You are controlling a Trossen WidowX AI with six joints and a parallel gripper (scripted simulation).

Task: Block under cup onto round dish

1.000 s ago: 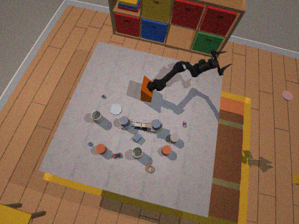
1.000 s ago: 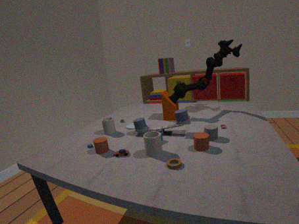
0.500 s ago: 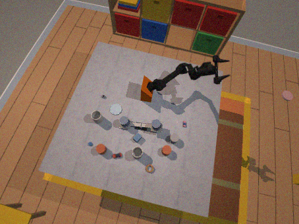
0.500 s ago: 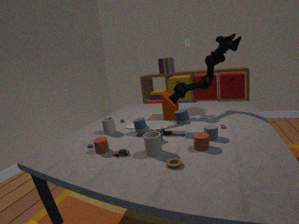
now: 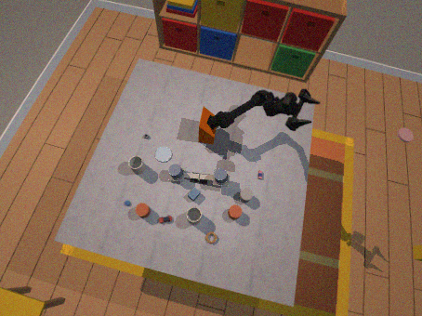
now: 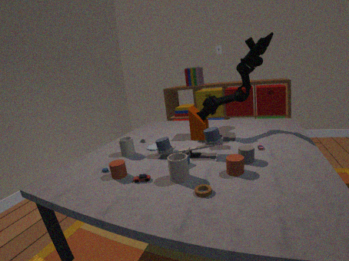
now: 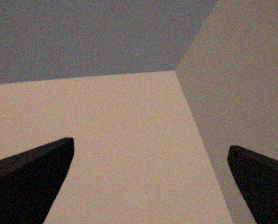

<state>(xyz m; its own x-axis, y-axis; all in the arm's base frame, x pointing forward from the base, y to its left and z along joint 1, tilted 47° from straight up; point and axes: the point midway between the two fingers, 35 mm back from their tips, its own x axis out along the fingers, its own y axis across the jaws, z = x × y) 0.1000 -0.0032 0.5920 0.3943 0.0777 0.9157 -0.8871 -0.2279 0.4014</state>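
The grey-blue cup is 290 mm ahead of my gripper tip, 570 mm to the right of it and 520 mm below it. Also, from my gripper tip: grey piece 290 mm ahead, 550 mm to the right, 530 mm below; red toy car 550 mm ahead, 520 mm to the right, 560 mm below; pale round dish 190 mm ahead, 680 mm to the right, 570 mm below.
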